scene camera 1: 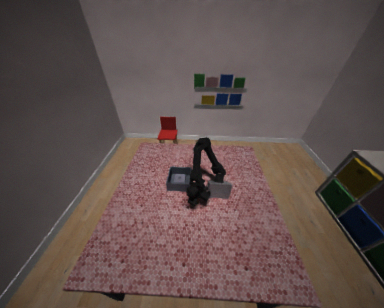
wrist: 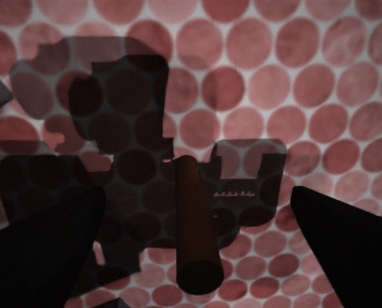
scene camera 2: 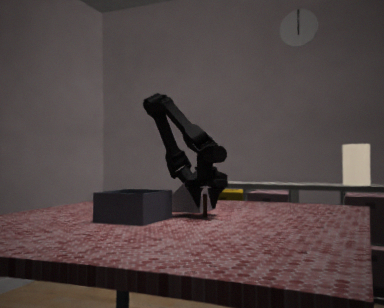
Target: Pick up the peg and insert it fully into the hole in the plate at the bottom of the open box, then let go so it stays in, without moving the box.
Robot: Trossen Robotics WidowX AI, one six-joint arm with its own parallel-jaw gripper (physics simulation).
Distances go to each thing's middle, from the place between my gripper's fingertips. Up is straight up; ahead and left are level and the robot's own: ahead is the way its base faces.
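Labels:
Dark grey box (scene camera 2: pixel 138 207): from my hand 18 cm ahead, 18 cm to the right, 2 cm above. Brown peg (wrist: pixel 199 269): 1 cm above my hand.

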